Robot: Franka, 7 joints.
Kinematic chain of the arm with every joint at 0, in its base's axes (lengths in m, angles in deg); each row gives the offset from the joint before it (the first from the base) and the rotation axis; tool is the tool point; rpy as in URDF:
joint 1: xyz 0 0 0.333 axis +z
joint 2: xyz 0 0 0 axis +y
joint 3: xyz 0 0 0.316 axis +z
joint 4: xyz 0.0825 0 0 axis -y
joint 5: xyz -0.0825 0 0.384 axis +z
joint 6: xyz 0 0 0 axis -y
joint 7: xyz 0.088 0 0 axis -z
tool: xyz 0 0 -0.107 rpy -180 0 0
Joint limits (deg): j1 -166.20..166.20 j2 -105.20..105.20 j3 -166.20..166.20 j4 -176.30..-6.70 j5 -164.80..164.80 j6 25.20..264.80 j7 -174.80..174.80
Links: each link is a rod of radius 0.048 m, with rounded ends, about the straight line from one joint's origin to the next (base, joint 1, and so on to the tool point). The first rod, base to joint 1, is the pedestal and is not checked.
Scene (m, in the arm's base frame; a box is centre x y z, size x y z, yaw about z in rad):
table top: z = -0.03
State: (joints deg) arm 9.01 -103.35 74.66 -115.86 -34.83 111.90 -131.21
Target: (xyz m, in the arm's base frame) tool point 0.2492 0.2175 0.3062
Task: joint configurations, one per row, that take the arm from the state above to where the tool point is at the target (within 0.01 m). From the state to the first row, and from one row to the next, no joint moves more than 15 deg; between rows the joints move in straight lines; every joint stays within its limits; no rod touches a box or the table.
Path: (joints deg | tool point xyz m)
1: -1.79 -100.20 84.01 -129.58 -31.99 111.63 -131.21 | -0.0138 0.4826 0.4155
2: -12.60 -97.05 93.37 -143.29 -29.15 111.35 -131.21 | 0.1595 0.3787 0.3513
3: -23.40 -93.91 102.72 -157.01 -26.31 111.08 -131.21 | 0.2492 0.2175 0.3062

